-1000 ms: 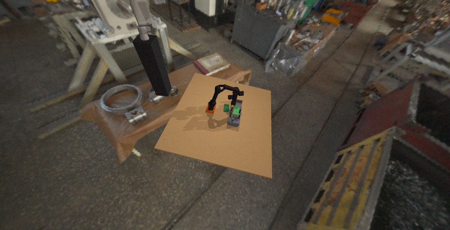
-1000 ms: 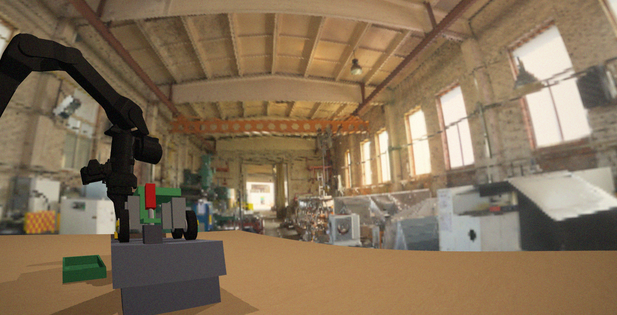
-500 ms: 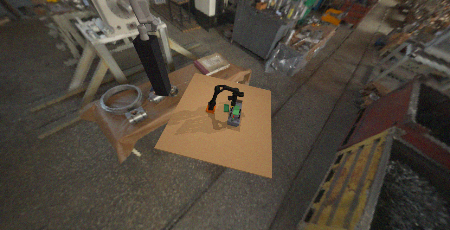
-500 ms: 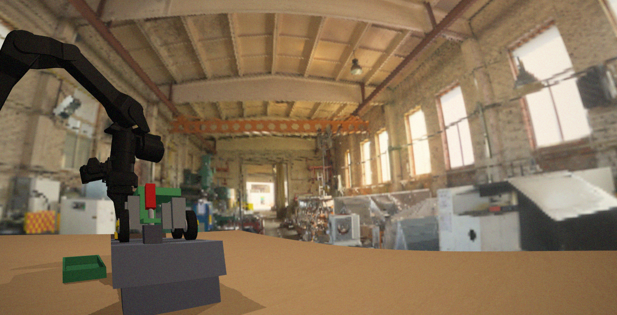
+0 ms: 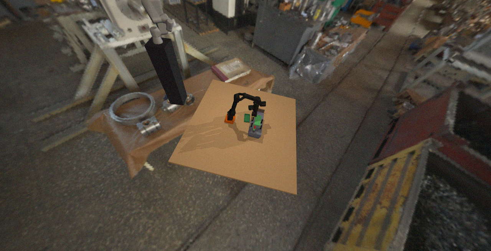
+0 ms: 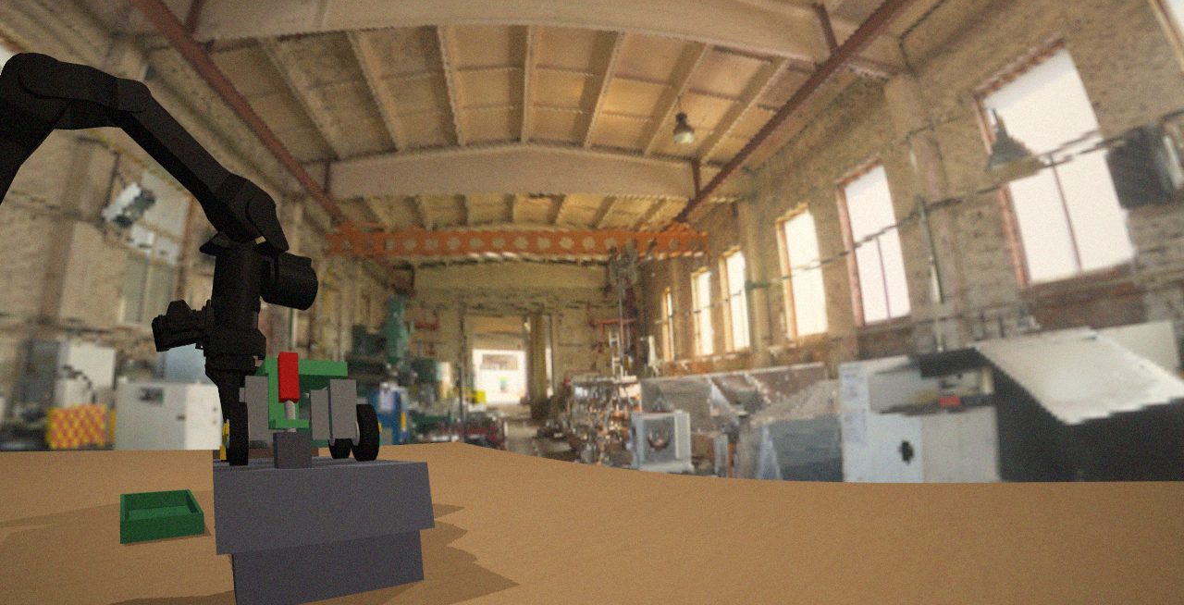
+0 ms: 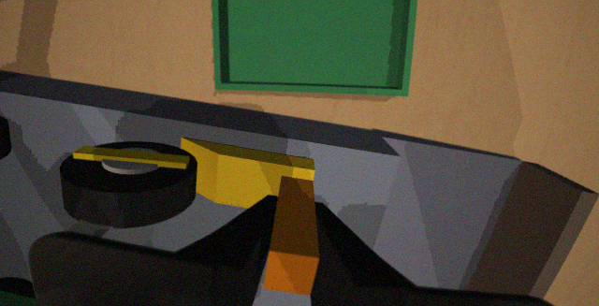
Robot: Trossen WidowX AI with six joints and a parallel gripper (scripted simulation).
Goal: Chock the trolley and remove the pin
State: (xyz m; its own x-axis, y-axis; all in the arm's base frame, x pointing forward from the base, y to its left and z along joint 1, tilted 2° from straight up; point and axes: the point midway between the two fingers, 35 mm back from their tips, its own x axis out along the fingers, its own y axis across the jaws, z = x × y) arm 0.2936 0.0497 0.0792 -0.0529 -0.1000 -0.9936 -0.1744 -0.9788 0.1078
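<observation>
The yellow chock lies 20 mm to the right of my gripper tip and 10 mm below it. From my gripper tip the other things lie so: ramp 30 mm ahead, 120 mm to the right, 40 mm below; then green trolley 30 mm ahead, 120 mm to the right, 20 mm above; then green tray 80 mm behind, 100 mm below.
</observation>
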